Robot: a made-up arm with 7 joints. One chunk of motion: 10 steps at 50 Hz.
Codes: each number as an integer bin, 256 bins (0 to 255) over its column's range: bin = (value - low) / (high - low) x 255, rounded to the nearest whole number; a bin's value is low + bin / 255 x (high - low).
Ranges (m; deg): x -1.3..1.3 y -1.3..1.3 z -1.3..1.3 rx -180..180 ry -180..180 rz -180..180
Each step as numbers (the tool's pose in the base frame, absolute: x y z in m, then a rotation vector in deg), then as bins.
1 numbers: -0.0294 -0.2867 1.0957 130.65 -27.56 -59.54
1 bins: 125 99 235 220 108 85
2 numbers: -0.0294 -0.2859 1.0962 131.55 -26.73 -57.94
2 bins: 125 99 235 221 109 86
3 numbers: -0.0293 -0.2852 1.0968 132.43 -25.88 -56.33
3 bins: 125 100 235 221 109 88
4 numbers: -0.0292 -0.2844 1.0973 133.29 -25.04 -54.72
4 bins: 125 100 235 222 110 89
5 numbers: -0.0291 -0.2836 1.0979 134.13 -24.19 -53.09
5 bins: 125 100 235 223 110 90
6 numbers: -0.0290 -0.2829 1.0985 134.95 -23.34 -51.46
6 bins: 125 100 235 223 111 91
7 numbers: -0.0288 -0.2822 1.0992 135.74 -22.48 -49.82
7 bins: 125 100 235 224 112 92
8 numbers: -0.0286 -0.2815 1.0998 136.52 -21.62 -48.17
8 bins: 125 100 235 224 112 93
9 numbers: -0.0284 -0.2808 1.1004 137.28 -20.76 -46.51
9 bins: 125 100 235 225 113 95
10 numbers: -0.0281 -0.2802 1.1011 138.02 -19.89 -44.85
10 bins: 125 100 235 225 113 96
